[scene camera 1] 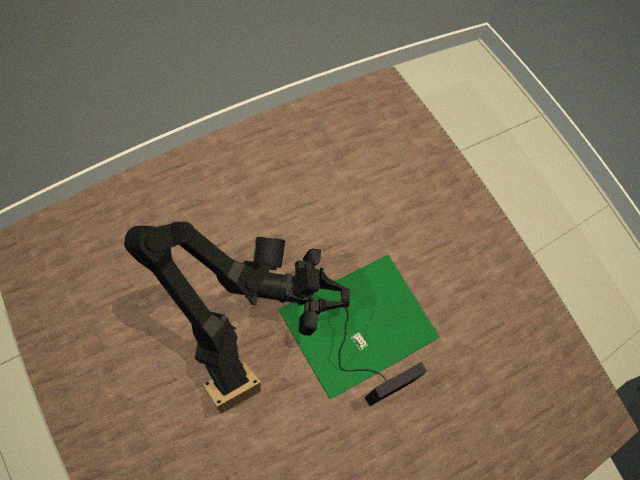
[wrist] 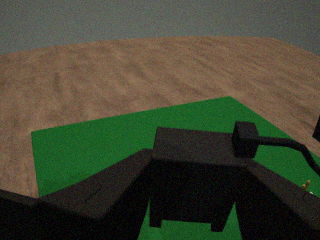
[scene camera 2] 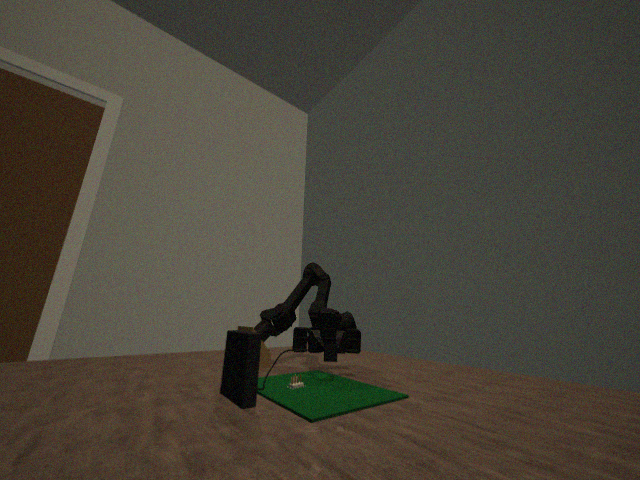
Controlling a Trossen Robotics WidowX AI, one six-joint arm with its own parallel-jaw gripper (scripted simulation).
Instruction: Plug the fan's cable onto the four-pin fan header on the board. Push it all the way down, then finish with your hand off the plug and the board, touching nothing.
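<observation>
A green board (scene camera 1: 383,310) is here in my sight, and the wrist view gives me the board (wrist: 63,156) as well. My own gripper (scene camera 1: 347,297) is visible too, and I find it again at (wrist: 195,164) and at (scene camera 2: 330,349).
</observation>
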